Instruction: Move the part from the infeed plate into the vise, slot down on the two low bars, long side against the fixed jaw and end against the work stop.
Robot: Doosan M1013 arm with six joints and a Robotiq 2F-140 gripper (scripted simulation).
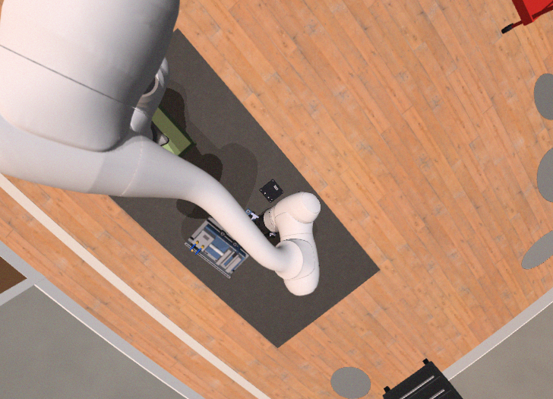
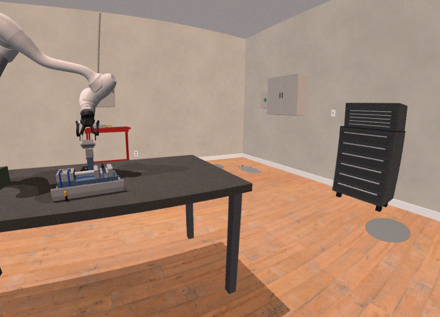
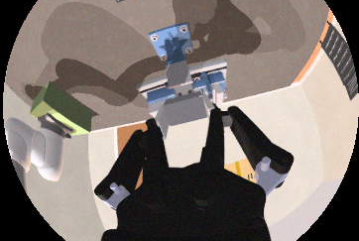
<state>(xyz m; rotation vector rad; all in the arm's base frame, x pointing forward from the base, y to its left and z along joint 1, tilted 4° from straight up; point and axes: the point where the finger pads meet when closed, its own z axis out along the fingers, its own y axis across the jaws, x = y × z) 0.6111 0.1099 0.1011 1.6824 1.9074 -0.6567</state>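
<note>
Now: the part 2 cm to the right of my hand and 2 cm below it. From my hand the other things lie so: black infeed plate 20 cm below, 18 cm to the left, 4 cm behind.
</note>
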